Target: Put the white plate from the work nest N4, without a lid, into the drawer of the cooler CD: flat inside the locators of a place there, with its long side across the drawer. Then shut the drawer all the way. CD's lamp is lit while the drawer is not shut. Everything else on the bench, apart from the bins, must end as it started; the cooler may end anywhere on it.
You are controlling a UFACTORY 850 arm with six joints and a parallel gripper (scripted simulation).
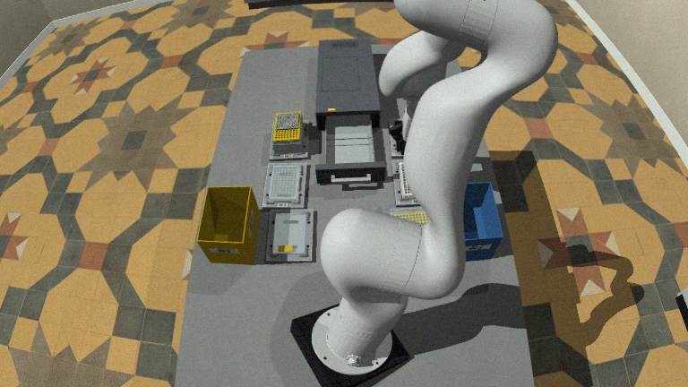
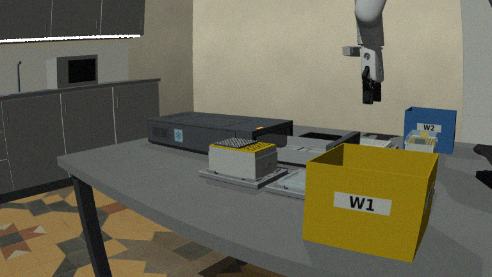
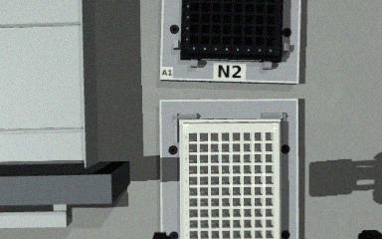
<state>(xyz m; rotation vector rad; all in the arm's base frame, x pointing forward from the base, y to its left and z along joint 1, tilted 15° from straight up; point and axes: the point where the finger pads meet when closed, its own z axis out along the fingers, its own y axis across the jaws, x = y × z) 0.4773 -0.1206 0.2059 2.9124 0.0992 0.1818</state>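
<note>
Now: hand 130 mm above the white plate. From my hand the other things lie so: work nest N4 (150 mm below); then blue bin W2 (180 mm behind, 140 mm to the right, 110 mm below); then drawer (130 mm ahead, 190 mm to the left, 110 mm below).
</note>
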